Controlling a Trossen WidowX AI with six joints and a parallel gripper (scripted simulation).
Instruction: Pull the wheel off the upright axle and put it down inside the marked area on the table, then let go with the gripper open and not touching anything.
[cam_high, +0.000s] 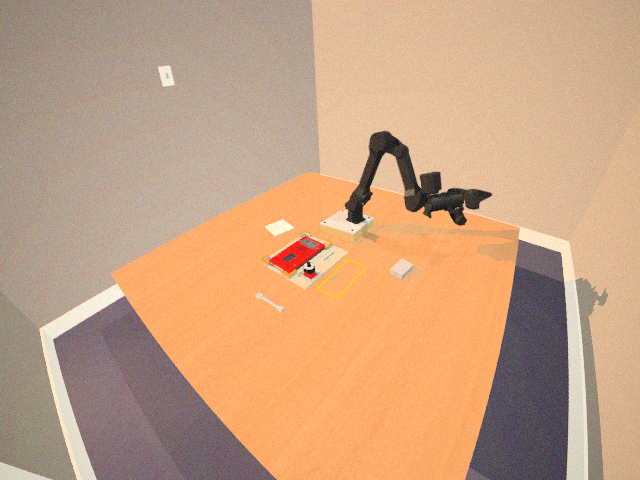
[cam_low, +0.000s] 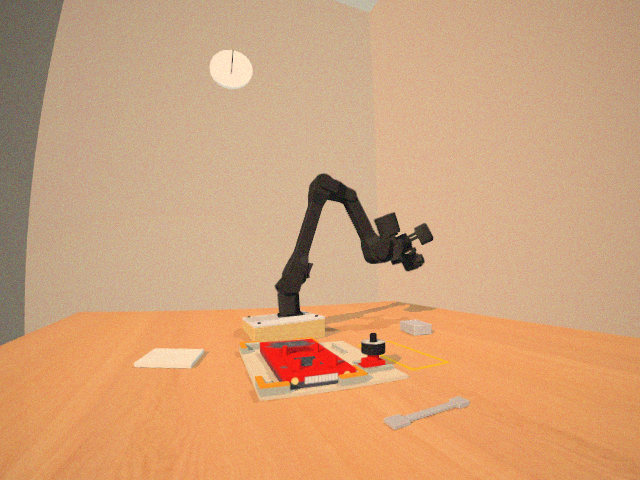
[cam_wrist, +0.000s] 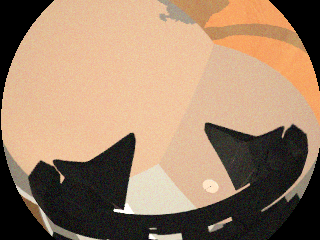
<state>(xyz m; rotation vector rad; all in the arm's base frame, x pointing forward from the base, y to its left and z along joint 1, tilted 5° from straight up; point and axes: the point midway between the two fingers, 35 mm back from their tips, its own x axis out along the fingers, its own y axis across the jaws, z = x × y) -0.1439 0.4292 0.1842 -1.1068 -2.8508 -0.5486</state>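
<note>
My gripper tip is 520 mm short of the black wheel, 330 mm to the left of it and 220 mm above it. Also, from my gripper tip: grey block (270 mm ahead, 120 mm to the right, 250 mm below); white flat pad (430 mm ahead, 680 mm to the right, 250 mm below); grey dog-bone bar (700 mm ahead, 320 mm to the right, 250 mm below).
</note>
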